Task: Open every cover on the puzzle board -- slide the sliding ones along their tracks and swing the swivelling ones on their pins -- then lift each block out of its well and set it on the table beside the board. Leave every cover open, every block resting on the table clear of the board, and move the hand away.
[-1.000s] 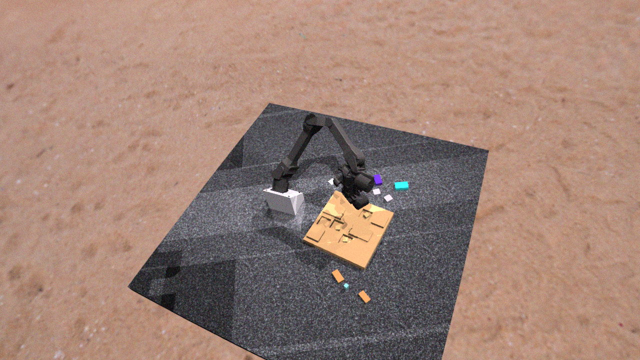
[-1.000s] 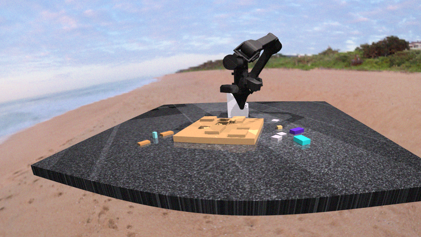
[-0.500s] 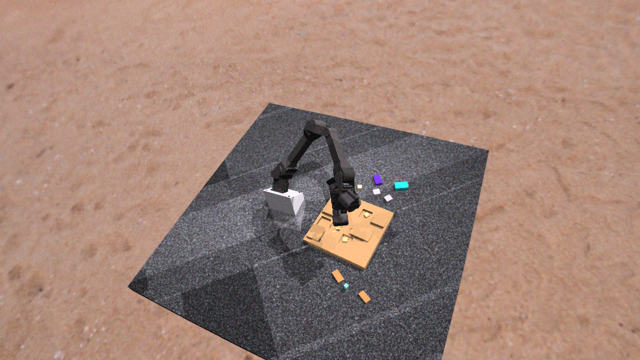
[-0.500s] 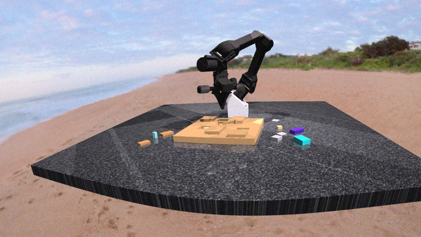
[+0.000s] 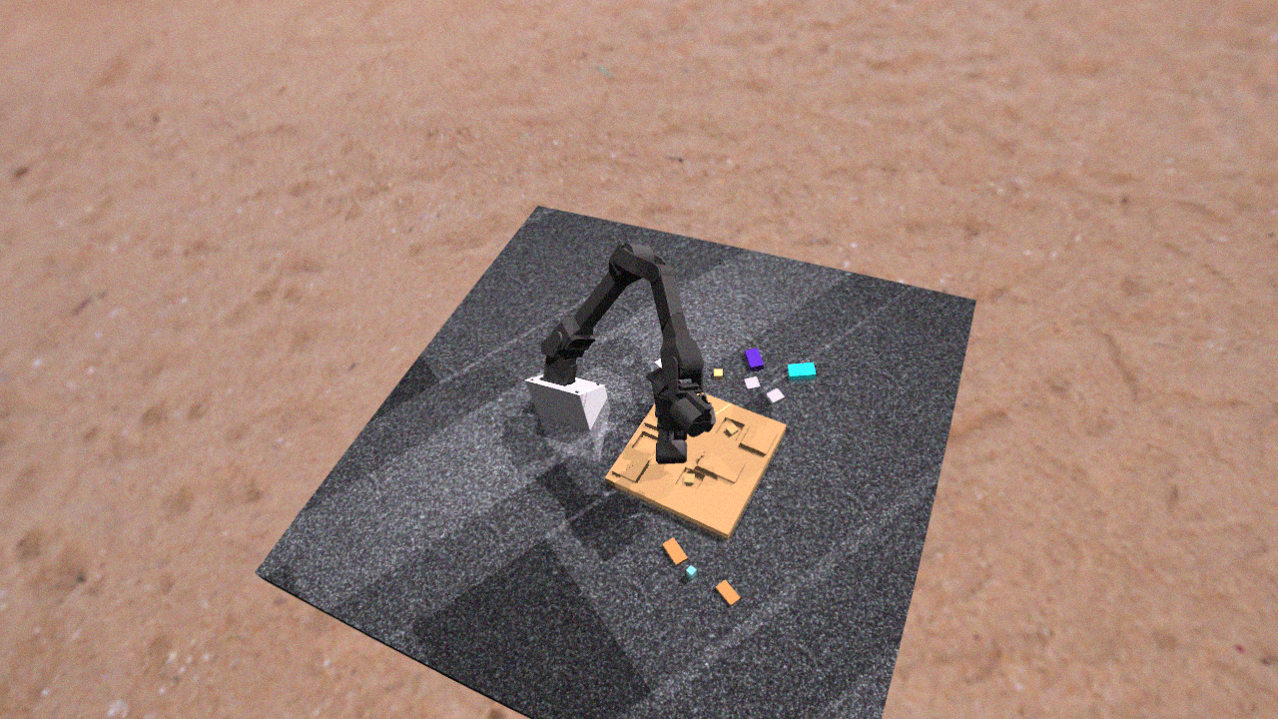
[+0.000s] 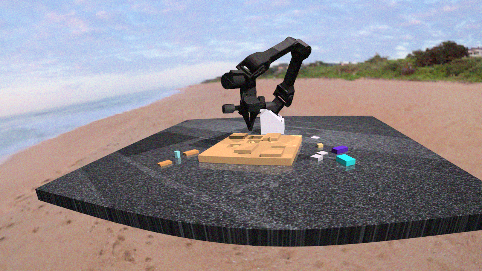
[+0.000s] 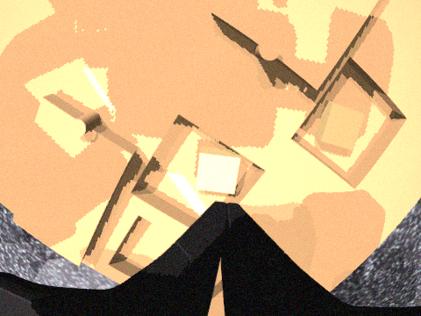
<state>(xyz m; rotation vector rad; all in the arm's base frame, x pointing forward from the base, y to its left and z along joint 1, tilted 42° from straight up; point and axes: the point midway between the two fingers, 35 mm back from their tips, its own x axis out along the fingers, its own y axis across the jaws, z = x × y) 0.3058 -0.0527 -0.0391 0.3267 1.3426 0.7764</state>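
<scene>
My gripper tip is 4 cm short of the tan puzzle board, 1 cm to the right of it and 4 cm above it. The rest, counted from my gripper tip: purple block: 9 cm ahead, 32 cm to the left, 5 cm below; small cyan block: 12 cm ahead, 24 cm to the right, 5 cm below.
</scene>
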